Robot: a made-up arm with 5 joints. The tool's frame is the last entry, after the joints.
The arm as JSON. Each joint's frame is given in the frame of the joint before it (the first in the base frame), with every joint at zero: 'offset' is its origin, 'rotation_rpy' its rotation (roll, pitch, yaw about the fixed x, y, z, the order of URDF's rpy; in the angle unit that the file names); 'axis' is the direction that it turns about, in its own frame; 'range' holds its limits. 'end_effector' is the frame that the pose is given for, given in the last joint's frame.
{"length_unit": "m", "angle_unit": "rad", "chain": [
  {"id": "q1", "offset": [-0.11, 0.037, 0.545], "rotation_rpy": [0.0, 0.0, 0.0], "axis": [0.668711, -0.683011, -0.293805], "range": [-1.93, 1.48]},
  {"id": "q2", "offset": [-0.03, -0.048, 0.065], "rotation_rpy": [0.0, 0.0, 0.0], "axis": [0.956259, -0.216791, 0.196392], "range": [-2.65, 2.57]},
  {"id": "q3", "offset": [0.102, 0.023, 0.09], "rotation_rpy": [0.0, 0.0, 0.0], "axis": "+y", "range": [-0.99, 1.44]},
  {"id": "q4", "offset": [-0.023, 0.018, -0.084], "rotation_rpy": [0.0, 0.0, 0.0], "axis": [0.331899, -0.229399, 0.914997], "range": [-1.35, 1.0]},
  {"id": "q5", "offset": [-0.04, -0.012, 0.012], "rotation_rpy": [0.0, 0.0, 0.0], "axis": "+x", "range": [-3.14, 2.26]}
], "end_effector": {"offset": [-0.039, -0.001, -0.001], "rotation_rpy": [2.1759, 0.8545, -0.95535]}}
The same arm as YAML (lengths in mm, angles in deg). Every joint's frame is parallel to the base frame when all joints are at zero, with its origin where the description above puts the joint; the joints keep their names.
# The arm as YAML. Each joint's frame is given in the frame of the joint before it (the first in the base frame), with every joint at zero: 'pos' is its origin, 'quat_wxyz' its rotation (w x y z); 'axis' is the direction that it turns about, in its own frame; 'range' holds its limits. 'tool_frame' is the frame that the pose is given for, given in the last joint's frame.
length_unit: mm
angle_unit: deg
joints:
  - joint: q1
    pos: [-110.0, 37.0, 545.0]
    quat_wxyz: [1.0, 0.0, 0.0, 0.0]
    axis: [0.668711, -0.683011, -0.293805]
    range: [-110.58, 84.8]
  - joint: q2
    pos: [-30.0, -48.0, 65.0]
    quat_wxyz: [1.0, 0.0, 0.0, 0.0]
    axis: [0.956259, -0.216791, 0.196392]
    range: [-151.83, 147.25]
  - joint: q3
    pos: [102.0, 23.0, 90.0]
    quat_wxyz: [1.0, 0.0, 0.0, 0.0]
    axis: [0.0, 1.0, 0.0]
    range: [-56.72, 82.51]
  - joint: q4
    pos: [-23.0, 18.0, -84.0]
    quat_wxyz: [1.0, 0.0, 0.0, 0.0]
    axis: [0.331899, -0.229399, 0.914997]
    range: [-77.35, 57.3]
  - joint: q5
    pos: [-40.0, -12.0, 12.0]
    quat_wxyz: [1.0, 0.0, 0.0, 0.0]
    axis: [1.0, 0.0, 0.0]
    range: [-179.91, 129.49]
tool_frame:
  pos: [-39.0, -1.0, -1.0]
  quat_wxyz: [0.206551, 0.804283, -0.199702, -0.520178]

